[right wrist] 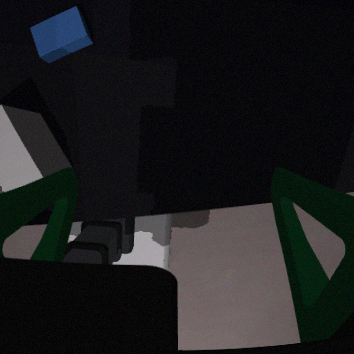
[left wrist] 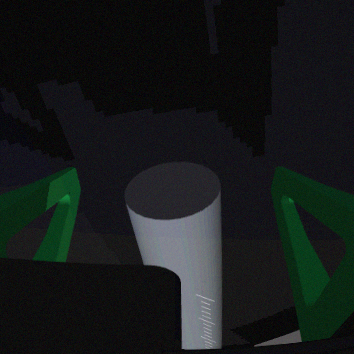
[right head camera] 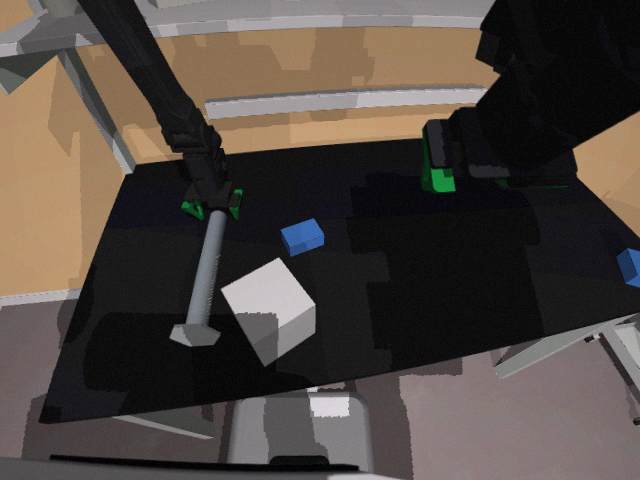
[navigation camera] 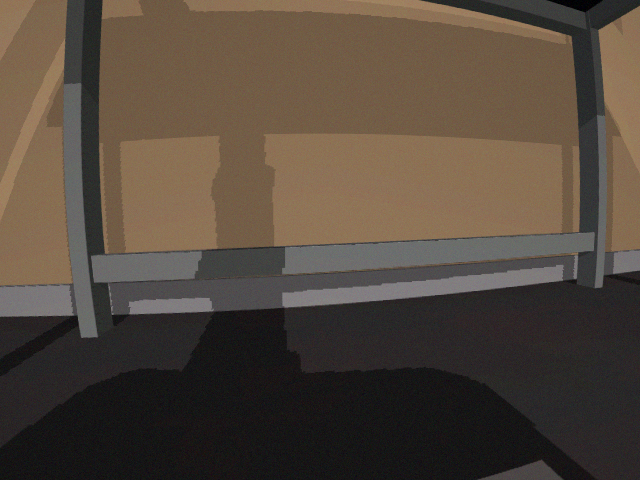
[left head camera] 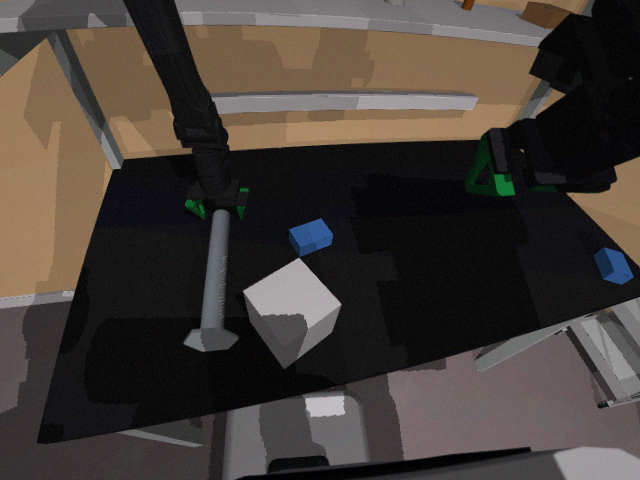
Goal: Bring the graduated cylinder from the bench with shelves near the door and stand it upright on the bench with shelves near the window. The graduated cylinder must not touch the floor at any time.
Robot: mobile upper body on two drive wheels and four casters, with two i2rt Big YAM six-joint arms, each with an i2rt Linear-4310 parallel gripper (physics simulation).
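Places are measured from the left arm's base along level axes (x ahead, y left, z up), in centimetres.
Pixels of known places: left gripper, fingertip midpoint: [left wrist: 175, 177] [right head camera: 220, 218] [left head camera: 222, 218]; right gripper, fingertip midpoint: [right wrist: 173, 178] [right head camera: 462, 182] [left head camera: 499, 186].
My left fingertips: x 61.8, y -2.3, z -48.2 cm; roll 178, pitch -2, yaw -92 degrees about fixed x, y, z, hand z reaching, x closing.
Behind a point stands the place of what it marks.
The pale grey graduated cylinder [left head camera: 214, 268] @[z -44.1, x 43.7, y -3.5 cm] [right head camera: 206, 268] @[z -44.2, x 43.4, y -4.1 cm] [left wrist: 187, 245] @[z -45.2, x 60.5, y -2.7 cm] lies on its side on the black bench top [left head camera: 444, 289] @[z -49.6, x 40.5, y -56.2 cm] [right head camera: 444, 289] @[z -49.6, x 41.1, y -57.7 cm], its hexagonal foot towards me and its mouth towards the back. My left gripper [left head camera: 220, 214] @[z -48.2, x 61.8, y -2.3 cm] [right head camera: 217, 215] @[z -48.2, x 61.8, y -2.3 cm] [left wrist: 175, 177] @[z -48.2, x 61.8, y -2.3 cm] is open at the mouth end; in the left wrist view the mouth shows in the gap between the spread green fingers, touching neither. The left gripper's exact height over the tube is hard to tell. My right gripper [left head camera: 547, 192] [right head camera: 491, 187] [right wrist: 173, 178] @[z -12.9, x 35.1, y -44.9 cm] is open and empty, above the right part of the bench.
A white box [left head camera: 292, 289] @[z -36.6, x 34.3, y -19.5 cm] [right head camera: 268, 294] @[z -36.6, x 33.2, y -19.6 cm] [right wrist: 17, 150] @[z -36.6, x 34.7, y -23.8 cm] stands right of the cylinder, with a blue block [left head camera: 310, 237] @[z -45.6, x 53.3, y -24.3 cm] [right head camera: 302, 237] @[z -45.6, x 53.3, y -24.7 cm] [right wrist: 60, 32] @[z -45.6, x 54.7, y -25.2 cm] behind it. Another blue block [left head camera: 614, 266] @[z -45.6, x 43.2, y -108.8 cm] [right head camera: 629, 266] @[z -46.9, x 45.1, y -108.8 cm] lies near the right edge. A shelf [left head camera: 310, 23] @[z -5.2, x 66.6, y -22.0 cm] spans the back. The bench's lower crossbar [navigation camera: 413, 254] @[z -126.1, x 93.1, y -44.6 cm] crosses the navigation view.
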